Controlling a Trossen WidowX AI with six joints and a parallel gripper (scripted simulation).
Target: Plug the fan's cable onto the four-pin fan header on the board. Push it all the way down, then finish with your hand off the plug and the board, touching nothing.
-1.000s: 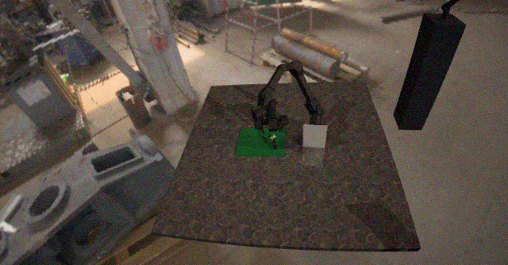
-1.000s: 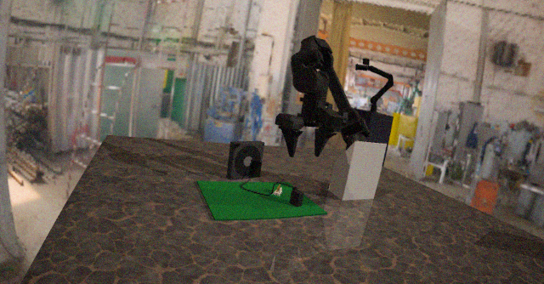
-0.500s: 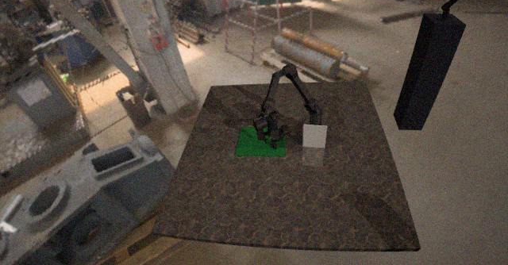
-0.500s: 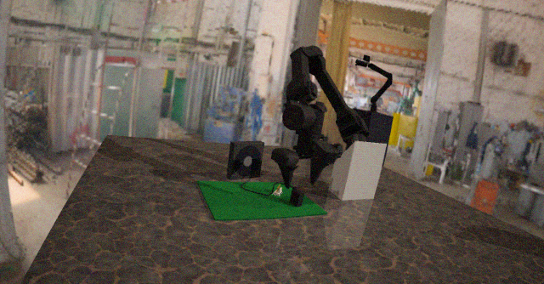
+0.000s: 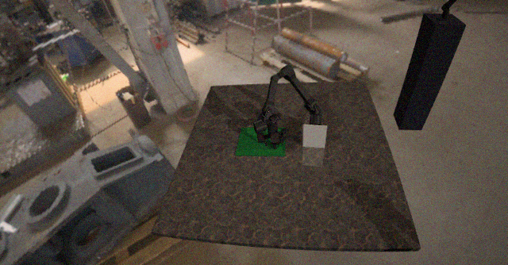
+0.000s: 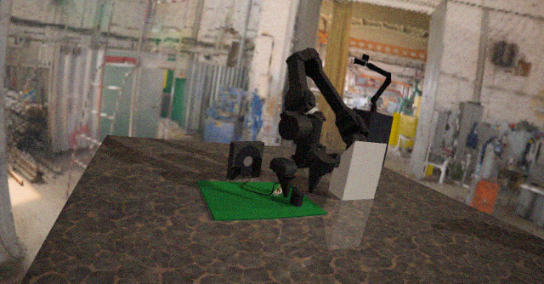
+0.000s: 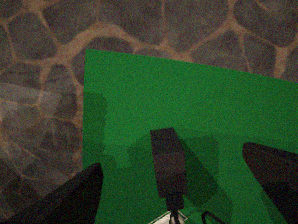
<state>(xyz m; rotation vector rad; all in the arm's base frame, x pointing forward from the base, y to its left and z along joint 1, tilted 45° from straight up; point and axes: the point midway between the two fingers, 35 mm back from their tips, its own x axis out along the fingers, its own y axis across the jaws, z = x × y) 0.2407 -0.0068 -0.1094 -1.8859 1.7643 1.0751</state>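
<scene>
Now: the black plug 1 cm to the right of my gripper tip and 1 cm below it. Also, from my gripper tip: black fan: 8 cm ahead, 22 cm to the right, 2 cm above; then pale header: 2 cm ahead, 9 cm to the right, 4 cm below; then green board: 9 cm ahead, 6 cm to the right, 5 cm below.
</scene>
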